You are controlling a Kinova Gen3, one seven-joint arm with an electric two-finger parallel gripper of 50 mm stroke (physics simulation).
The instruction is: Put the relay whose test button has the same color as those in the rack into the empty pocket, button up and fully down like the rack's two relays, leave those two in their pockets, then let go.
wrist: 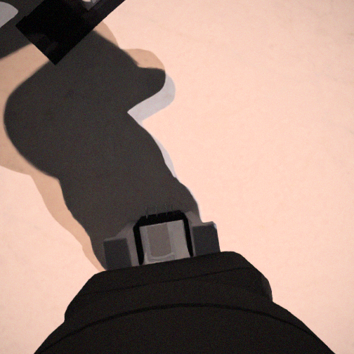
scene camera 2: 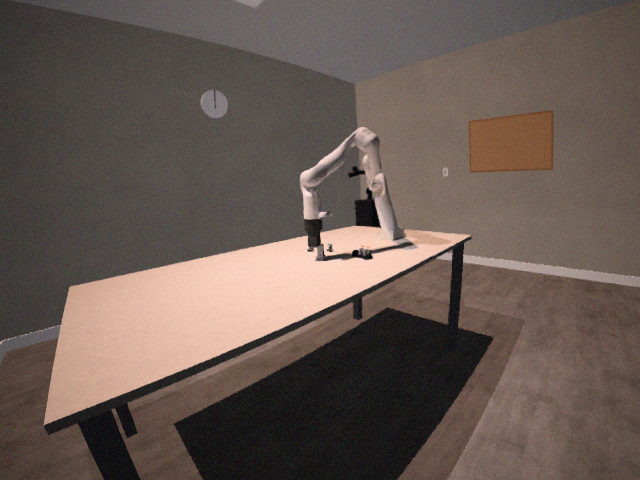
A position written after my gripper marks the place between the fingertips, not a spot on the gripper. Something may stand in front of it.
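Relay (wrist: 162, 235), in sight. My gripper (wrist: 163, 231), likewise.
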